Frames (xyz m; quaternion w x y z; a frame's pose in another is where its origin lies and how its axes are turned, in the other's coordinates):
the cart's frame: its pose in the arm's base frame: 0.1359 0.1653 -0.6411 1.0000 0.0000 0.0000 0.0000
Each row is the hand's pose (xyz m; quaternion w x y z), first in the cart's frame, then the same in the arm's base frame.
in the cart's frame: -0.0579 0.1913 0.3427 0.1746 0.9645 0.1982 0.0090
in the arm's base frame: 0.0780 0.3566 -0.2984 0.1746 0.9644 0.1982 0.0090
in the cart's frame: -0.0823 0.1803 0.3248 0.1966 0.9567 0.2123 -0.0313
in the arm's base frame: 0.0536 0.3456 -0.3163 0.1966 0.9567 0.2123 -0.0313
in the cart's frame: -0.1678 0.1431 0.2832 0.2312 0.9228 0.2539 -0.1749
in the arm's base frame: -0.0319 0.3084 -0.3579 0.2312 0.9228 0.2539 -0.1749
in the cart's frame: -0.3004 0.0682 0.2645 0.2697 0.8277 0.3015 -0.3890
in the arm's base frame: -0.1645 0.2335 -0.3766 0.2697 0.8277 0.3015 -0.3890
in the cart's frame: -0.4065 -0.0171 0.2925 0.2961 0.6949 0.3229 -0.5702
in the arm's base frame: -0.2706 0.1482 -0.3486 0.2961 0.6949 0.3229 -0.5702
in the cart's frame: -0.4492 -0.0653 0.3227 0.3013 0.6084 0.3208 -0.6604
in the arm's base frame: -0.3133 0.1000 -0.3184 0.3013 0.6084 0.3208 -0.6604
